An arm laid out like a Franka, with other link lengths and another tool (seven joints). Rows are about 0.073 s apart.
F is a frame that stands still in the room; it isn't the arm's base.
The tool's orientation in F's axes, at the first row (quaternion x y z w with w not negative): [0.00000 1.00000 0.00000 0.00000]
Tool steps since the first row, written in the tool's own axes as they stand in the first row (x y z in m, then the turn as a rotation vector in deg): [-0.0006 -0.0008 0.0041 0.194 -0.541 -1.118]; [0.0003 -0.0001 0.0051 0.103 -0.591 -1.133]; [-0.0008 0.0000 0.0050 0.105 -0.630 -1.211]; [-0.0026 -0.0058 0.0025 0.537 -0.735 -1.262]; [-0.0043 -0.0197 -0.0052 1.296 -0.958 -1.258]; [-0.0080 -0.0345 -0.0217 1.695 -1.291 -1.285]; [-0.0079 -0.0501 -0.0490 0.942 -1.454 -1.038]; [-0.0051 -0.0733 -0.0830 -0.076 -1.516 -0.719]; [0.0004 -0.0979 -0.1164 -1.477 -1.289 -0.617]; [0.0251 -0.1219 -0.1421 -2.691 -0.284 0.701]
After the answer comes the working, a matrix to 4 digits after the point.
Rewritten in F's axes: [0.0006 -0.0008 -0.0041 -0.194 -0.541 1.118]; [-0.0003 -0.0001 -0.0051 -0.103 -0.591 1.133]; [0.0008 0.0000 -0.0050 -0.105 -0.630 1.211]; [0.0026 -0.0058 -0.0025 -0.537 -0.735 1.262]; [0.0043 -0.0197 0.0052 -1.296 -0.958 1.258]; [0.0080 -0.0345 0.0217 -1.695 -1.291 1.285]; [0.0079 -0.0501 0.0490 -0.942 -1.454 1.038]; [0.0051 -0.0733 0.0830 0.076 -1.516 0.719]; [-0.0004 -0.0979 0.1164 1.477 -1.289 0.617]; [-0.0251 -0.1219 0.1421 2.691 -0.284 -0.701]
The tool's axes in the first row as the columns of a matrix, in F's axes (rounded; the answer above uses it unrounded):
[-1.0000 0.0000 0.0000]
[0.0000 1.0000 0.0000]
[0.0000 0.0000 -1.0000]

